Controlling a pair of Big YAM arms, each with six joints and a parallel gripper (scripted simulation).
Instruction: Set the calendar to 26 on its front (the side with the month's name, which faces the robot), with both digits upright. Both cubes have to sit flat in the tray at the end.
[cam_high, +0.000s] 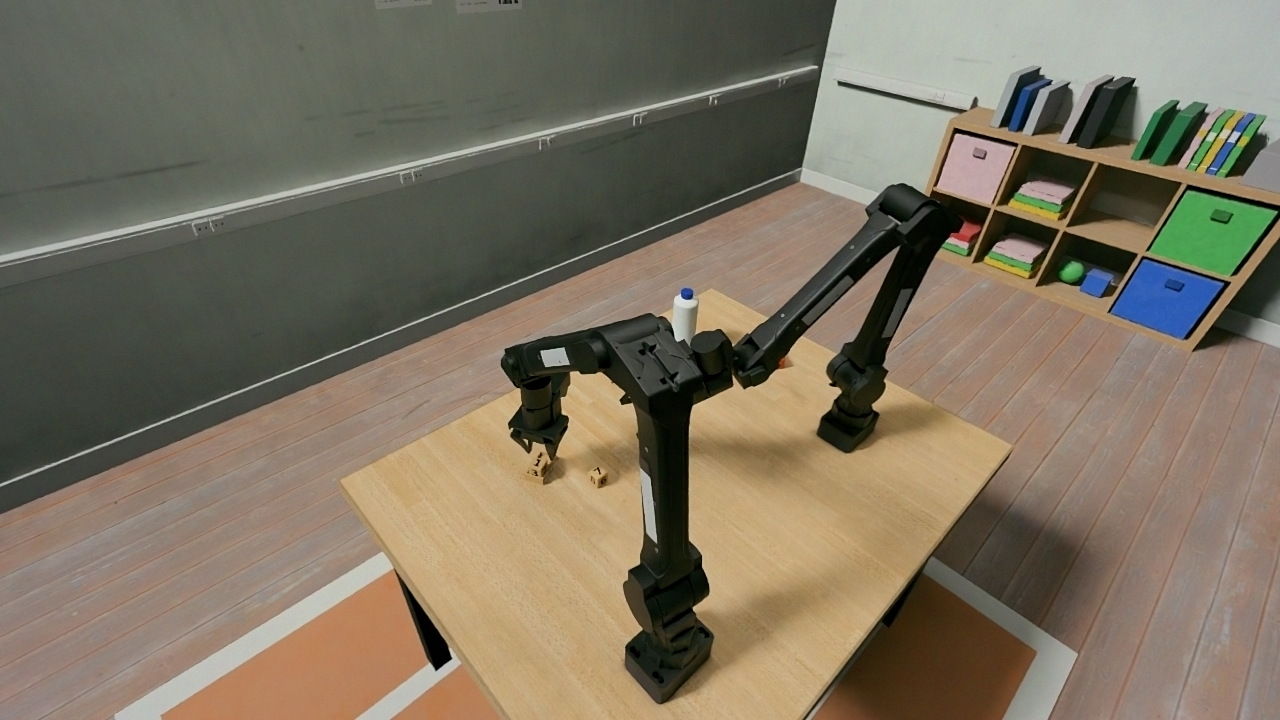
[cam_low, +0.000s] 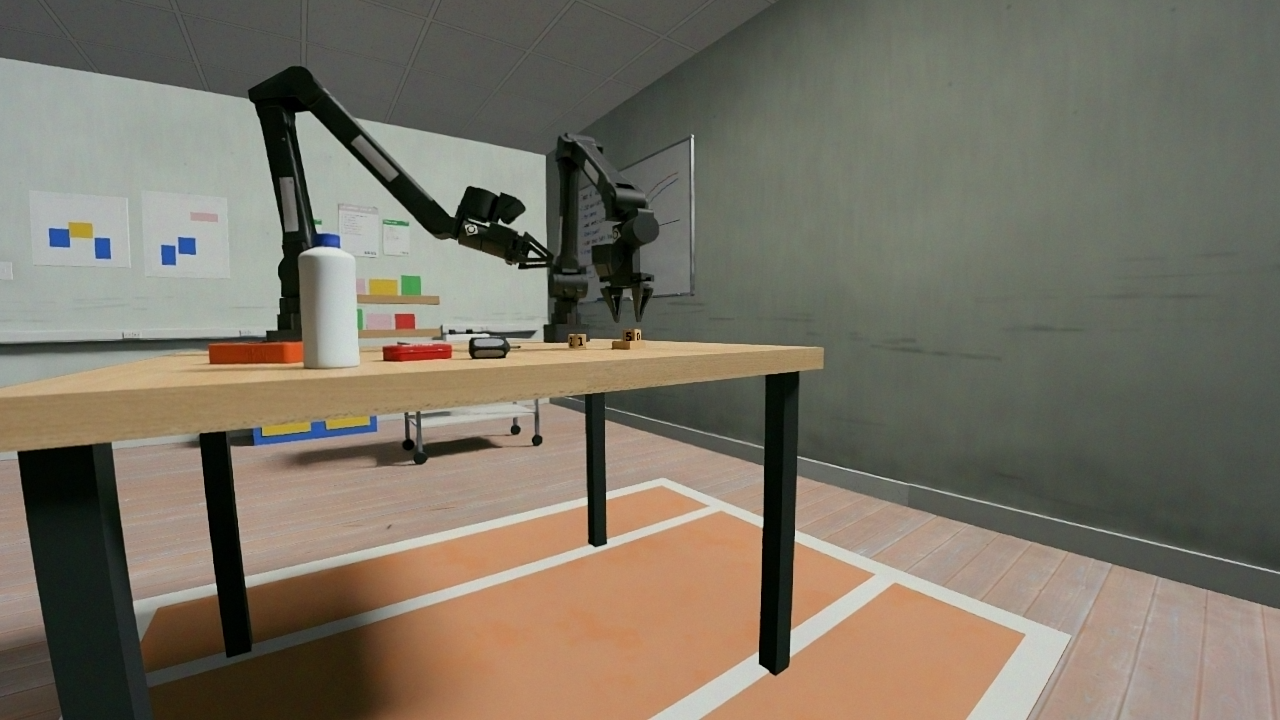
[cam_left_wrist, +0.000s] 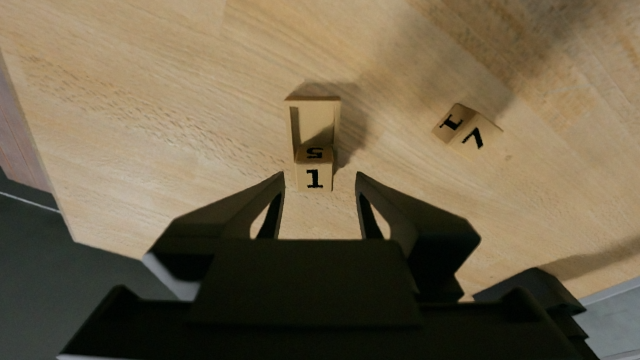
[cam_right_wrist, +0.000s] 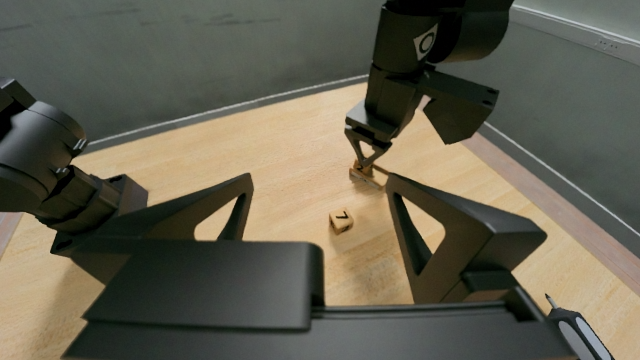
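Right now my left hand is 50 mm above the wooden tray and 10 mm short of it. Round my left hand: black device: 330 mm to the right, 60 mm ahead, 50 mm below; white bottle: 560 mm to the right, 50 mm ahead, 20 mm above.
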